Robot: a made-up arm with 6 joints.
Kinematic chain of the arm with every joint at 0, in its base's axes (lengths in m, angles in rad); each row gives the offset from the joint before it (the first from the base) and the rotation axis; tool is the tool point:
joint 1: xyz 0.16 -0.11 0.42 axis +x
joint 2: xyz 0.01 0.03 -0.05 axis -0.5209 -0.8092 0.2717
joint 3: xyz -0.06 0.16 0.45 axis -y
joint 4: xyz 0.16 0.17 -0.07 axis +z
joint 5: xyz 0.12 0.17 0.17 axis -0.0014 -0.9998 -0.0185
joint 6: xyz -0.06 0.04 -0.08 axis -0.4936 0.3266 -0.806
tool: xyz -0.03 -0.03 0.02
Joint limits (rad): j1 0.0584..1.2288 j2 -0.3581..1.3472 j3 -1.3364..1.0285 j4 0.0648..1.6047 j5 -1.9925..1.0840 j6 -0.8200..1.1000
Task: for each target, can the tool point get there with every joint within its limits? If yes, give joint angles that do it. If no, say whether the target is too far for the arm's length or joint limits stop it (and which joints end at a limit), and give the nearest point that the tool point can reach.
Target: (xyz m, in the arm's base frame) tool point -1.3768 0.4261 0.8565
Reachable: no: too far | nearest point -0.5420 0.4119 0.8449 | short by 0.835 m
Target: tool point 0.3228 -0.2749 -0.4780
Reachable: no: joint limits stop it (at a limit: joint 1, joint 2, joint 3, joint 4, joint 5, joint 6) | nearest point 0.0744 0.3669 0.1075 | short by 0.904 m
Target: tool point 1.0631 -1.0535 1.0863
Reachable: no: too far | nearest point 0.5534 -0.6229 1.0345 | short by 0.669 m
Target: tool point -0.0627 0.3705 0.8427
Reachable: yes | joints 0.3945 0.5547 -0.4046 0.7098 -0.0086 0.0373
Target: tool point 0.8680 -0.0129 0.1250
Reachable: no: joint limits stop it (at a limit: joint 1, joint 2, joint 4, joint 5) | nearest point 0.5131 0.3387 0.6804 | short by 0.747 m
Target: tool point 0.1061 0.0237 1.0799
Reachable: yes | joints 0.8034 0.1448 0.1466 1.0733 0.6701 -0.6344
